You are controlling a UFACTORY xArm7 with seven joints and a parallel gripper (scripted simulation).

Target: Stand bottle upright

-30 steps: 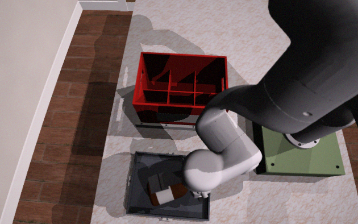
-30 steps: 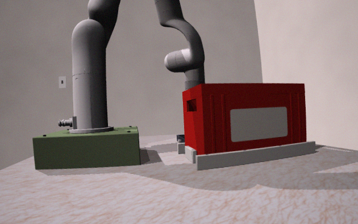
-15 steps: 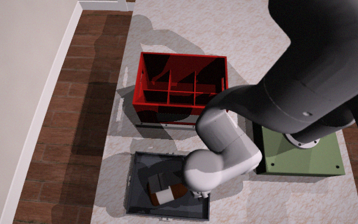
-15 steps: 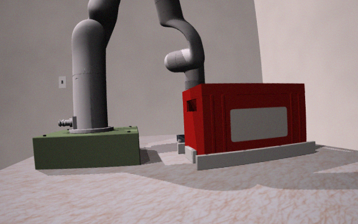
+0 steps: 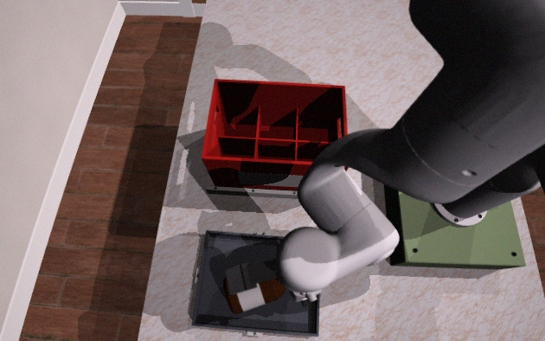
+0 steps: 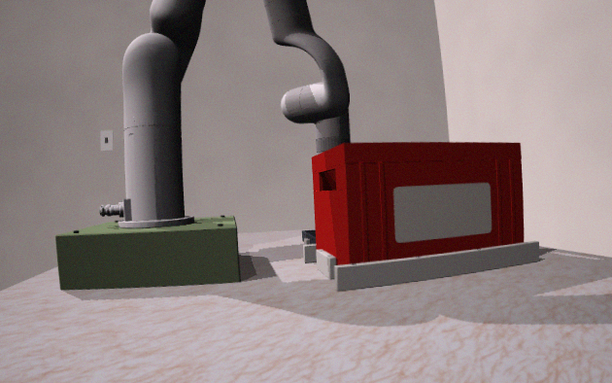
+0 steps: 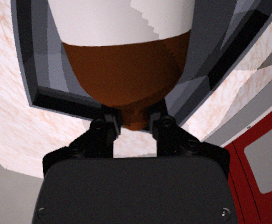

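Now: the brown bottle 6 cm ahead of my hand and 1 cm to the left of it. From my hand the other things lie so: red crate 1 cm behind, 28 cm to the right, 4 cm above; dark grey tray 7 cm ahead, 3 cm below.
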